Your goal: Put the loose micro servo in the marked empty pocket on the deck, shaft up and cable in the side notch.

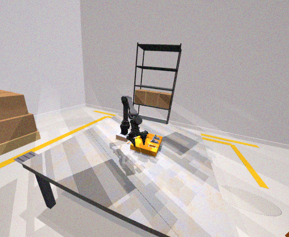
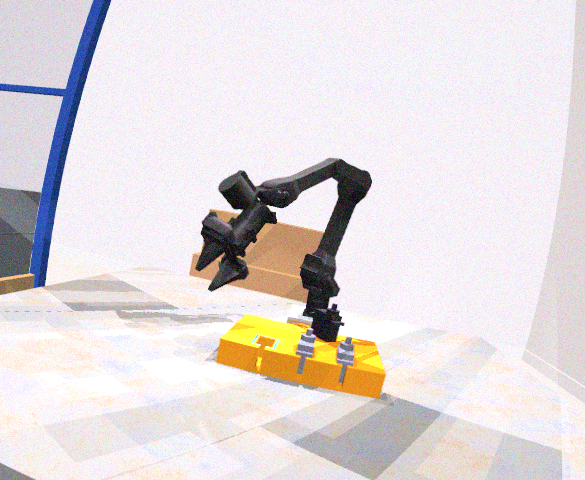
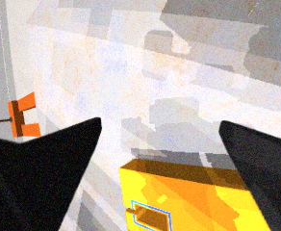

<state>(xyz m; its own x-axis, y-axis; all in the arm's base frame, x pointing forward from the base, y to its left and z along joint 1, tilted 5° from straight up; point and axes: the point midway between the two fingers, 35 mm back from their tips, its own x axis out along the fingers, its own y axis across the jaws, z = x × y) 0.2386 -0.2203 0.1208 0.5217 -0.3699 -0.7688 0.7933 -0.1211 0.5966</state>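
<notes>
The orange robot deck lies 4 cm behind my gripper tip, 23 cm to the left of it and 10 cm below it.
</notes>
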